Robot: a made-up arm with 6 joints. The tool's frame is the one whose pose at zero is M. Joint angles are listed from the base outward.
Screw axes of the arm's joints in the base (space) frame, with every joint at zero. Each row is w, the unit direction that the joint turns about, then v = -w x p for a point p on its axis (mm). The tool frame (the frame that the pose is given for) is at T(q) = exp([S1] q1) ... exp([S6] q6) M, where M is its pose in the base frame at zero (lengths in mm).
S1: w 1 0 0 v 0 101 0
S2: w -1 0 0 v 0 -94 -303
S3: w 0 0 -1 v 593 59 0
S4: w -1 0 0 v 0 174 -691
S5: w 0 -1 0 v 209 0 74
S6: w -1 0 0 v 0 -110 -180
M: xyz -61 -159 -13 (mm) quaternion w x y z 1 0 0 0
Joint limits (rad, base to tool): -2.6..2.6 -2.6..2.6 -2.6..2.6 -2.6..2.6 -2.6..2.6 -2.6..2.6
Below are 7 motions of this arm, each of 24 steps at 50 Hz.
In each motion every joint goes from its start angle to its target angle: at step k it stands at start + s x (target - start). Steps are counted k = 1, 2, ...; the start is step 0. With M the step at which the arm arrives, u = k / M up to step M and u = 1 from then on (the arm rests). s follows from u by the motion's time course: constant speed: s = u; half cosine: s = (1 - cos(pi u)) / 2; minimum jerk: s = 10 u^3 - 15 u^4 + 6 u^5.
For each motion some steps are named. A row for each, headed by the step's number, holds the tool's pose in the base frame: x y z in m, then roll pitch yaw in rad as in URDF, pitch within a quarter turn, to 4 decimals.
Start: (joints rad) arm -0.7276 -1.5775 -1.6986 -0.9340 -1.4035 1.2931
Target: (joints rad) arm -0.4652 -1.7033 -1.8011 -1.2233 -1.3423 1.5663
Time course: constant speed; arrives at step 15
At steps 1, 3, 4, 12, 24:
1: 0.2439 -0.7809 0.0368 -0.8017 0.3240 2.6139
3: 0.2672 -0.7642 0.0061 -0.8749 0.2827 2.6377
4: 0.2787 -0.7550 -0.0087 -0.9117 0.2631 2.6503
12: 0.3659 -0.6666 -0.1099 -1.2134 0.1330 2.7674
24: 0.3962 -0.6278 -0.1391 -1.3294 0.0976 2.8172

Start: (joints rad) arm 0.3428 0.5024 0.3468 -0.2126 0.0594 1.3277
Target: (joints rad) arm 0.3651 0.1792 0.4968 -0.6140 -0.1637 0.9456
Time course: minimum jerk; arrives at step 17
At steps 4, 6, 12, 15, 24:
4: 0.0339 -0.3088 0.0494 -1.1661 -0.0846 -0.3624
6: 0.0295 -0.3217 0.0616 -0.9984 -0.0344 -0.3831
12: 0.0012 -0.3842 0.0964 -0.3266 0.1610 -0.3890
15: -0.0080 -0.4011 0.1010 -0.1661 0.2004 -0.3742
24: -0.0089 -0.4028 0.1014 -0.1507 0.2040 -0.3725

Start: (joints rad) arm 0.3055 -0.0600 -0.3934 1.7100 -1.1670 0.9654
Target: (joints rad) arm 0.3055 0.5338 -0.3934 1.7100 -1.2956 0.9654
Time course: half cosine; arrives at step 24
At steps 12, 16, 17, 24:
12: -0.2793 -0.5051 -0.7421 -2.5366 -0.0802 -0.8397
16: -0.2835 -0.6089 -0.7027 -2.6312 -0.1933 -0.8587
17: -0.2844 -0.6306 -0.6922 -2.6512 -0.2185 -0.8614
24: -0.2876 -0.7057 -0.6491 -2.7226 -0.3107 -0.8667

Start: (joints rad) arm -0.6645 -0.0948 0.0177 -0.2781 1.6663 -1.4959
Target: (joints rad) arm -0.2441 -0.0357 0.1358 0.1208 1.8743 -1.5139
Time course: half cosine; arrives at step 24
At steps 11, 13, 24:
11: 0.0424 -0.0025 0.3442 -0.6594 -1.1980 2.1245
13: 0.0509 -0.0028 0.3059 -0.7098 -1.1771 2.1659
24: 0.0827 0.0083 0.1780 -0.8236 -1.1082 2.2506

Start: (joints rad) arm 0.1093 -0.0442 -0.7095 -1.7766 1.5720 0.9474
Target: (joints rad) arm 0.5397 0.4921 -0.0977 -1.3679 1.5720 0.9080
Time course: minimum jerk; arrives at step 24
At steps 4, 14, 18, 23, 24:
4: 0.4617 -0.9964 0.0246 0.7239 0.3060 -0.8597
14: 0.2558 -1.0080 0.0993 0.6748 0.0191 -1.2628
18: 0.1836 -0.9710 0.1262 0.6683 -0.1028 -1.4122
23: 0.1561 -0.9491 0.1365 0.6677 -0.1552 -1.4747
24: 0.1560 -0.9490 0.1366 0.6677 -0.1555 -1.4752

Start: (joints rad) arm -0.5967 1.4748 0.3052 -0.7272 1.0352 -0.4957
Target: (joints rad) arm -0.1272 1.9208 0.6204 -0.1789 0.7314 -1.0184
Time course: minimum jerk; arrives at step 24
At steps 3, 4, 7, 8, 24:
3: 0.1458 0.1183 0.2388 -1.2061 -0.3044 1.2313
4: 0.1478 0.1112 0.2316 -1.2044 -0.2984 1.2283
7: 0.1613 0.0683 0.1901 -1.1954 -0.2650 1.2083
8: 0.1688 0.0469 0.1706 -1.1918 -0.2501 1.1973
24: 0.3101 -0.2416 -0.0180 -1.1885 -0.1692 0.9953

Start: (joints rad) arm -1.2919 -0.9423 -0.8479 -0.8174 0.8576 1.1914
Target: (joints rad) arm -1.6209 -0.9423 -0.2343 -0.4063 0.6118 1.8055
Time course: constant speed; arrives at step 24
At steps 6, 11, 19, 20, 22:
6: 0.0373 -0.2446 0.7103 -0.9386 -0.4707 0.3501
11: 0.0065 -0.1872 0.7062 -1.2594 -0.4702 0.3600
19: -0.0289 -0.0860 0.6808 -1.7725 -0.4561 0.3607
20: -0.0319 -0.0729 0.6759 -1.8362 -0.4537 0.3589
22: -0.0367 -0.0466 0.6647 -1.9633 -0.4490 0.3540

